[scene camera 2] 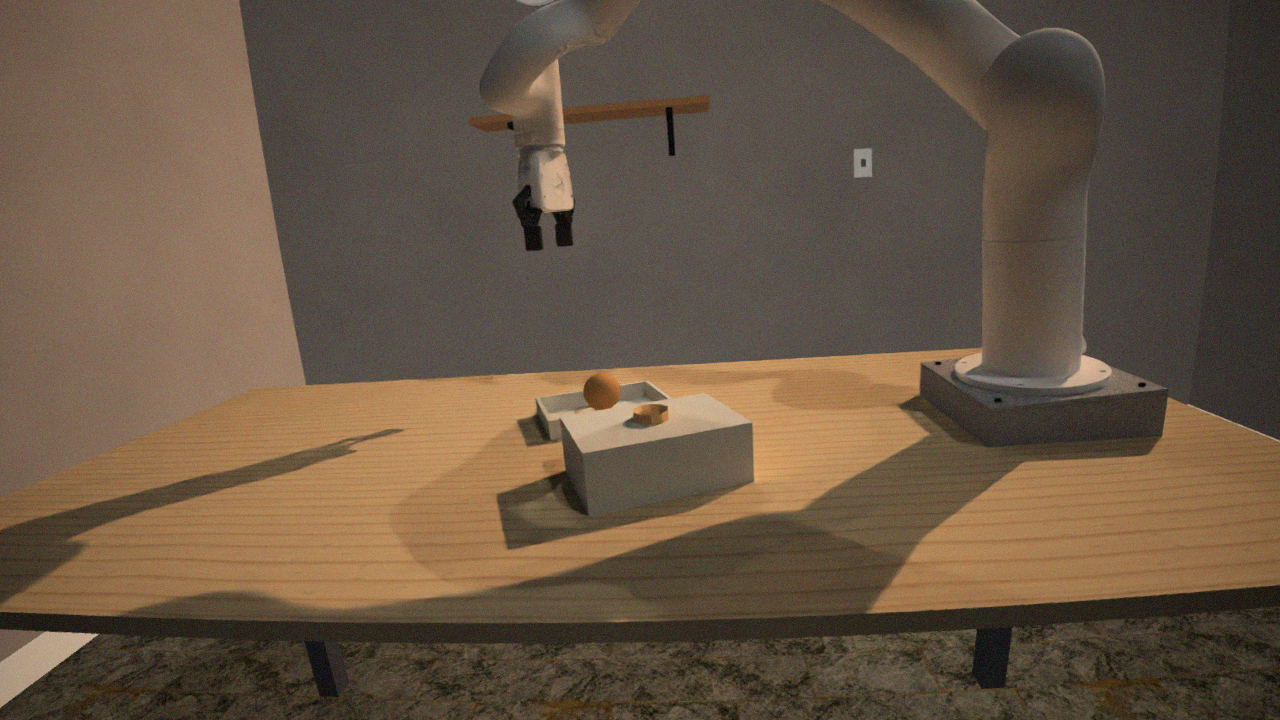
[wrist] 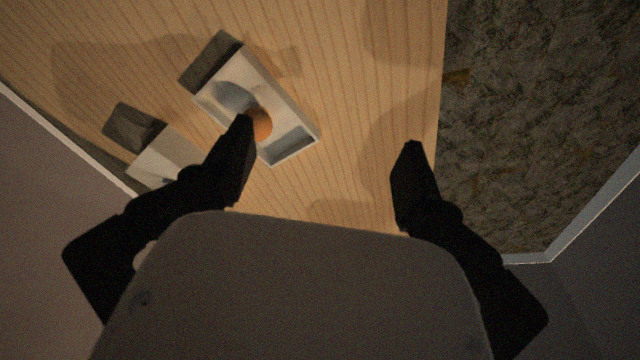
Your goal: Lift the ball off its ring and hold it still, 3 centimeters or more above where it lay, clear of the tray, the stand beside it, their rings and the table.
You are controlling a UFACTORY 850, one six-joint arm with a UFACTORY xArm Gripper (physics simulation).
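An orange ball (scene camera 2: 601,391) (wrist: 262,125) sits in the pale shallow tray (scene camera 2: 548,418) (wrist: 282,95); the ring under it is hidden. In scene camera 2 the pale block-shaped stand (scene camera 2: 662,469) is in front of the tray, with a small tan ring (scene camera 2: 650,414) on its top. Part of the stand (wrist: 155,162) shows at the left in the wrist view. My gripper (scene camera 2: 548,238) (wrist: 326,147) is open and empty, pointing down high above the tray. In the wrist view its left finger partly covers the ball, which lies far below.
The robot's base (scene camera 2: 1074,416) stands on the right of the wooden table (scene camera 2: 313,537) (wrist: 330,30). A wall shelf (scene camera 2: 626,111) is on the back wall behind the arm. In the wrist view the table's edge runs down right of the gripper.
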